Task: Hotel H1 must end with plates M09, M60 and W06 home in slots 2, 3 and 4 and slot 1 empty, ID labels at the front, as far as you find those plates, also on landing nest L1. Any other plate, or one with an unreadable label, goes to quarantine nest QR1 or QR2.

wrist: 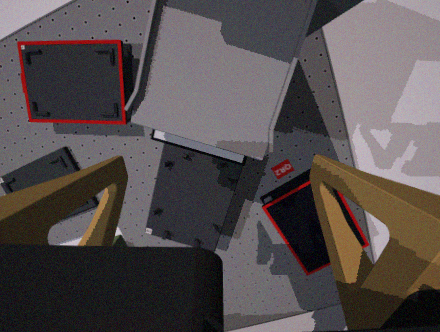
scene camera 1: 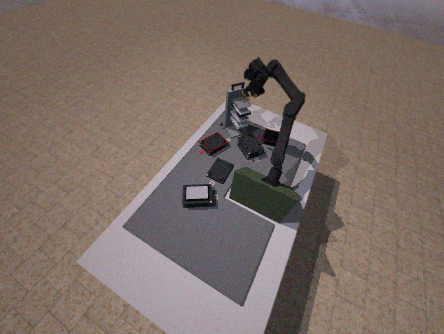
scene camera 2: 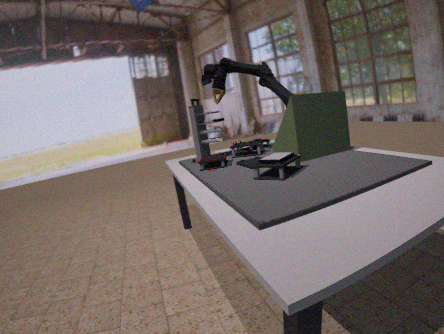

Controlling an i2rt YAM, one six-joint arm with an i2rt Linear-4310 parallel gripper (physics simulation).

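Where they show: gripper, fingertip midpoint: (wrist: 218, 165) (scene camera 1: 248, 99) (scene camera 2: 216, 103); arm's base, origin of the base link: (scene camera 1: 271, 181) (scene camera 2: 311, 119).
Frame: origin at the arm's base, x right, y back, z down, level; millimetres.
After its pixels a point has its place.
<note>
The hotel, a grey tower (scene camera 1: 229, 107) (scene camera 2: 199, 132) with stacked shelves, stands at the table's far end. Its broad top shelf (wrist: 215, 85) @[z -100, x 355, y -418 mm] fills the upper middle of the wrist view. The edge of a white plate with a black rim (wrist: 199, 146) @[z -61, x 327, y -374 mm] shows beneath it. A dark-edged plate (scene camera 2: 216, 120) @[z -53, x 296, y -404 mm] and a lower white one show in the shelves in scene camera 2's view; their labels are unreadable. My gripper (scene camera 1: 249, 96) @[z -148, x 350, y -379 mm] (scene camera 2: 218, 95) @[z -148, x 350, y -379 mm] (wrist: 218, 165) @[z -148, x 350, y -379 mm] is open and empty, above the hotel's front side. A white plate (scene camera 1: 197, 192) @[z 92, x -252, y -308 mm] (scene camera 2: 278, 156) @[z 92, x -269, y -311 mm] lies on a black raised nest nearer the table's front.
A red-rimmed nest (scene camera 1: 213, 142) @[z 116, x 124, y -476 mm] (scene camera 2: 213, 159) @[z 116, x 70, y -488 mm] (wrist: 72, 82) @[z 116, x 132, y -480 mm] stands beside the hotel. Another red-rimmed nest (scene camera 1: 270, 135) @[z 116, x 440, y -191 mm] (wrist: 295, 232) @[z 116, x 414, y -158 mm] stands by a QR2 label (wrist: 282, 169) @[z 156, x 416, y -259 mm]. A dark nest (scene camera 1: 251, 146) @[z 96, x 240, y -242 mm] (wrist: 192, 200) @[z 96, x 264, y -262 mm] stands between them. A dark flat nest (scene camera 1: 220, 170) @[z 144, x -21, y -311 mm] and the green block (scene camera 1: 262, 195) @[z -28, x -117, y 3 mm] (scene camera 2: 320, 122) @[z 9, x -121, y -26 mm] are nearer the front.
</note>
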